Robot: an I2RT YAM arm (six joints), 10 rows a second.
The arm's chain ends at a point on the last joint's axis. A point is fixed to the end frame.
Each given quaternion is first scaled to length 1.
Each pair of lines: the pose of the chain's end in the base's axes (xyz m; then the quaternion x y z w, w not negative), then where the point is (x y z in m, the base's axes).
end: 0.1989 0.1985 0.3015 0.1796 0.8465 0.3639 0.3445
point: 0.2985 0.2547 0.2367
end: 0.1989 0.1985 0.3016 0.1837 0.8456 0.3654 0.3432
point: 0.2985 0.2545 0.2367
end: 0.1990 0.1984 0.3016 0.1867 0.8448 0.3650 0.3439
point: 0.2989 0.2539 0.2368
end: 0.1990 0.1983 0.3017 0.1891 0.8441 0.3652 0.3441
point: 0.2991 0.2536 0.2369
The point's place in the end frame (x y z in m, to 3 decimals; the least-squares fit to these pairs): -0.009 -0.005 0.131
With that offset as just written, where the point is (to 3 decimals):
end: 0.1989 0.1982 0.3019 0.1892 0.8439 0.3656 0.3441
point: 0.299 0.254 0.237
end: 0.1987 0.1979 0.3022 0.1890 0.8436 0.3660 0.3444
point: 0.299 0.253 0.238
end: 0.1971 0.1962 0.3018 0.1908 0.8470 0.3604 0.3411
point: 0.297 0.251 0.236
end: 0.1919 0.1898 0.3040 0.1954 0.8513 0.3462 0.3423
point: 0.292 0.241 0.236
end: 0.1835 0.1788 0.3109 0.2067 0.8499 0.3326 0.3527
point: 0.285 0.225 0.242
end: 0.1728 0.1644 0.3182 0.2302 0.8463 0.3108 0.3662
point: 0.278 0.202 0.248
